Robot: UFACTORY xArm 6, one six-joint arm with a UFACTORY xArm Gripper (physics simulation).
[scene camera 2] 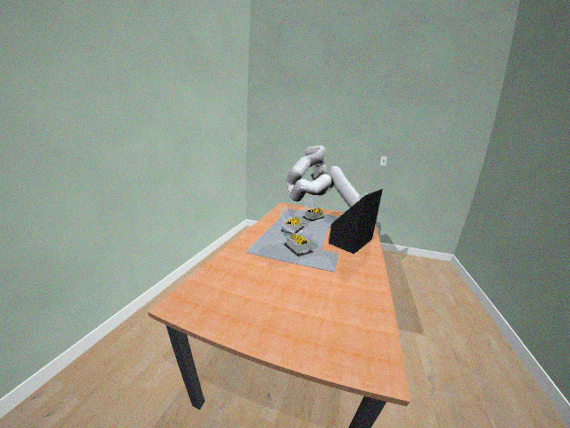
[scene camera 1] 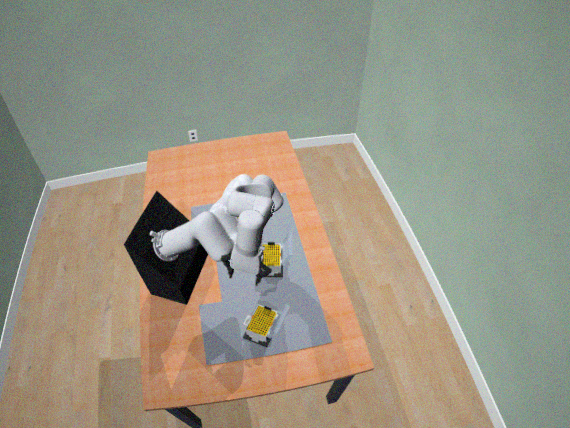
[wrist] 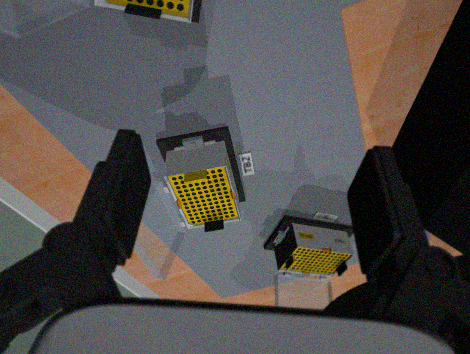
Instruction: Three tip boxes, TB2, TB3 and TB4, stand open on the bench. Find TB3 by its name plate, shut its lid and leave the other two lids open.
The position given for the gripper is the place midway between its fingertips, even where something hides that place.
In view: the gripper point(scene camera 1: 244, 278), a clear lid point(wrist: 290, 291) and a clear lid point(wrist: 161, 233).
The gripper is seen too in the wrist view point(wrist: 251, 162).
